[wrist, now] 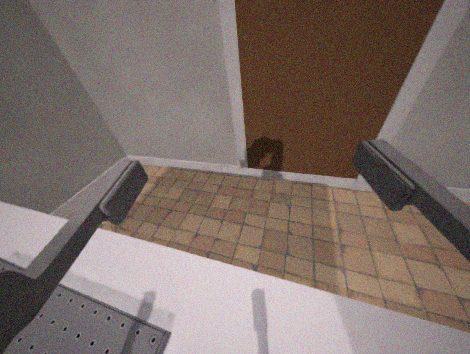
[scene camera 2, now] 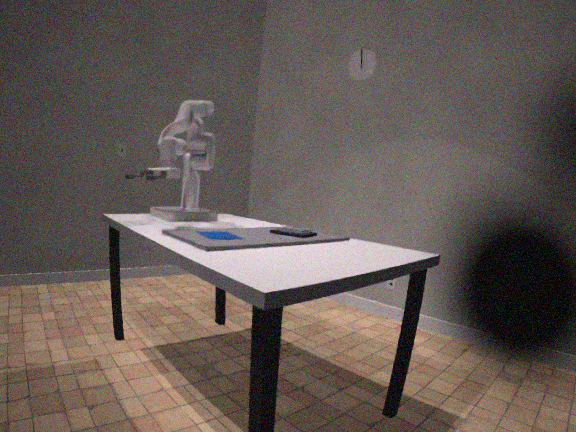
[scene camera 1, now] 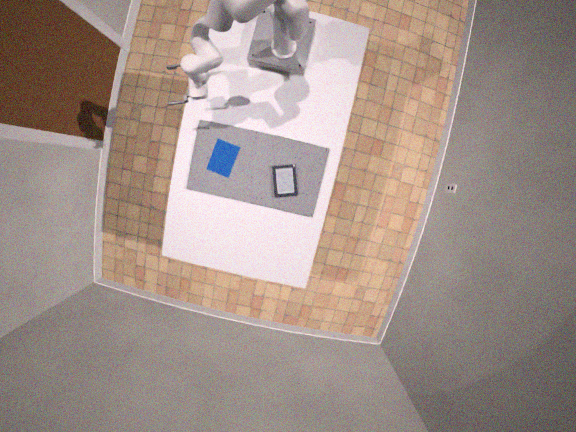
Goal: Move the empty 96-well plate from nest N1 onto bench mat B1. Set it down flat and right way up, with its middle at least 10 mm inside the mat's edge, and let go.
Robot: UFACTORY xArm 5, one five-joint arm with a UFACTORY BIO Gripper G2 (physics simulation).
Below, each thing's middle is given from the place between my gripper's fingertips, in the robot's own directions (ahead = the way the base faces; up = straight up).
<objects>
My gripper is now 280 mm to the right of the blue bench mat B1 (scene camera 1: 224, 154), 250 mm short of it and 200 mm above it.
</objects>
